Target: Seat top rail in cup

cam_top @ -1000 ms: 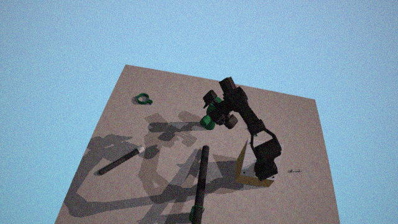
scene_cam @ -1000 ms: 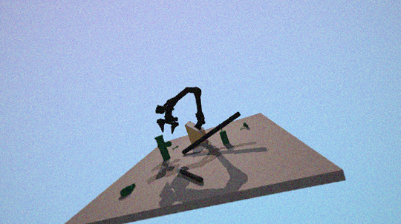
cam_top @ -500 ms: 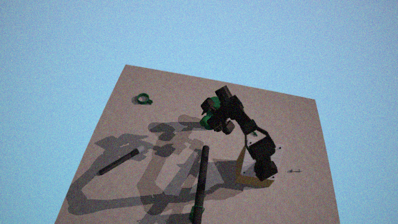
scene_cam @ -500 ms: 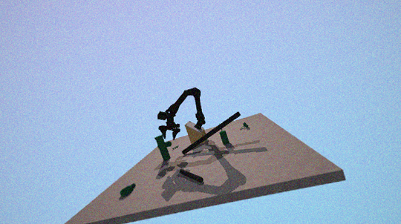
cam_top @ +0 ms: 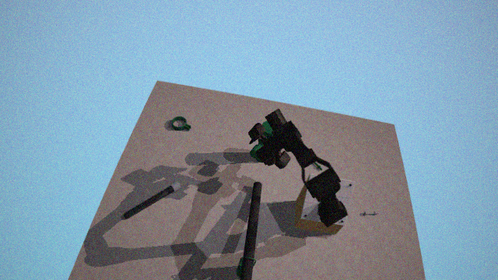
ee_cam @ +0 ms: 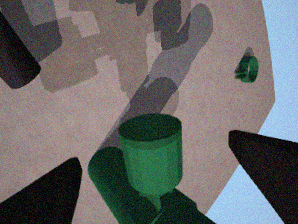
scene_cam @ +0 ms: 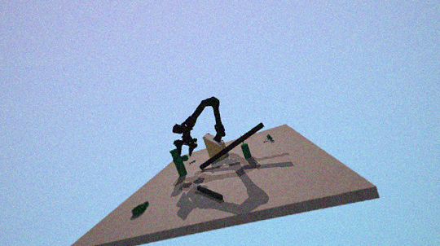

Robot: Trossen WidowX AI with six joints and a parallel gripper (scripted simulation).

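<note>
The green rail-end cup is 20 mm to the right of my gripper tip and 20 mm below it. The rest, counted from my gripper tip: green bolt (270 mm behind, 110 mm to the right, 140 mm below).
</note>
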